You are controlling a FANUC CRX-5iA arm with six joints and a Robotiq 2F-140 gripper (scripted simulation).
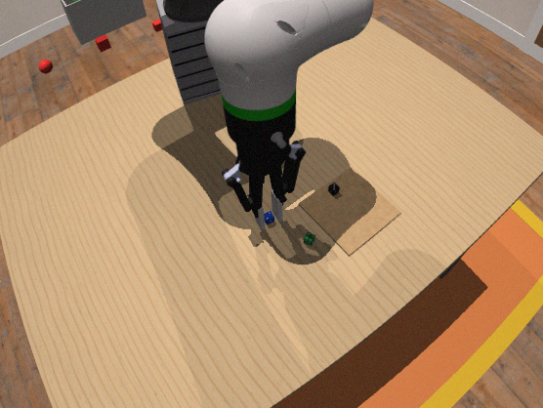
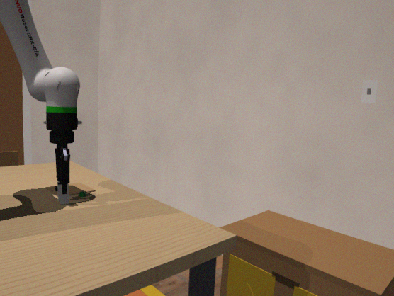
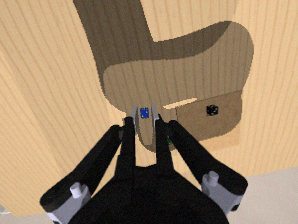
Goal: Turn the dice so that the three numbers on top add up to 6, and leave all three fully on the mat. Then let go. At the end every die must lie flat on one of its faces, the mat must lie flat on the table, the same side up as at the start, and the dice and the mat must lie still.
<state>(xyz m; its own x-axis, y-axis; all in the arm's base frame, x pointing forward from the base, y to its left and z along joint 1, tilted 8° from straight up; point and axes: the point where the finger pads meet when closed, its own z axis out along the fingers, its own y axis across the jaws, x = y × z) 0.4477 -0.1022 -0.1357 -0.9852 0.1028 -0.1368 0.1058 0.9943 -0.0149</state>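
Now: hand 30 mm above the blue die. Also, from my hand: green die: 80 mm ahead, 40 mm to the left, 30 mm below; tan mat: 70 mm ahead, 140 mm to the left, 30 mm below; black die: 20 mm ahead, 140 mm to the left, 20 mm below.
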